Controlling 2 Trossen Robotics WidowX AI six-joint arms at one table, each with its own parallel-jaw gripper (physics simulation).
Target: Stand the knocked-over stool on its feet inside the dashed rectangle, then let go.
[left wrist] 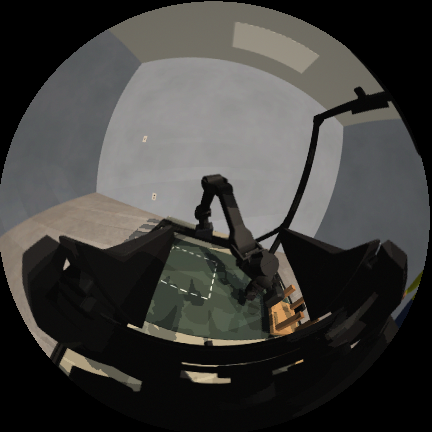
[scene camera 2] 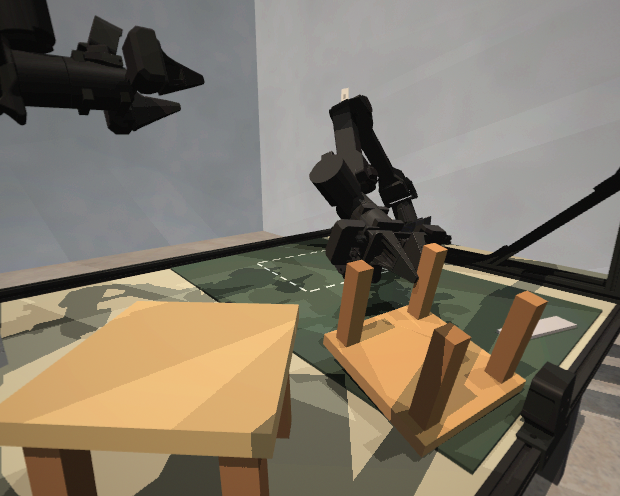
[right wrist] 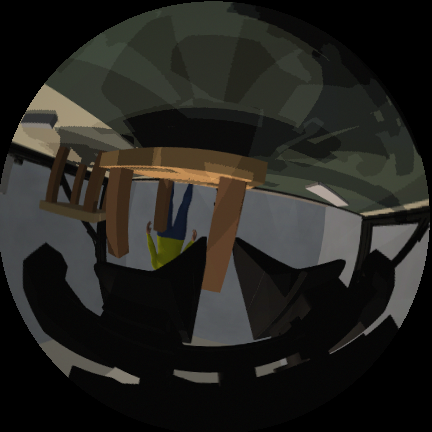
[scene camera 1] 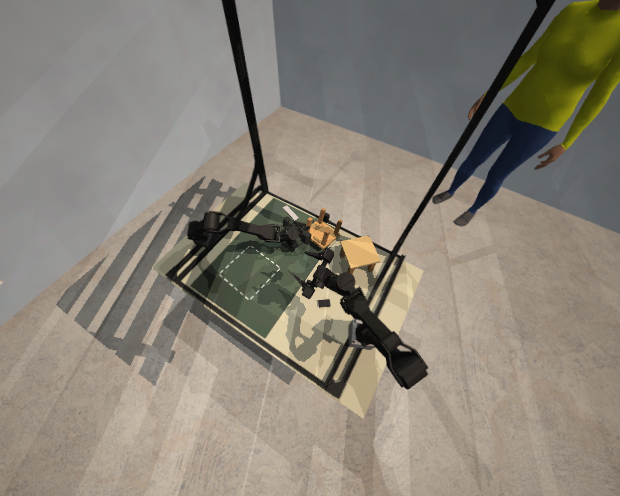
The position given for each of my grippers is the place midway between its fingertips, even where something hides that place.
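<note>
Left gripper (scene camera 2: 191, 94), (left wrist: 229, 232), (scene camera 1: 297, 262): open, holding nothing. Small light wooden table (scene camera 2: 193, 378), (right wrist: 88, 212), (scene camera 1: 359, 252): resting on the table. My right gripper (scene camera 2: 423, 280), (left wrist: 282, 294), (right wrist: 219, 241): visible.
</note>
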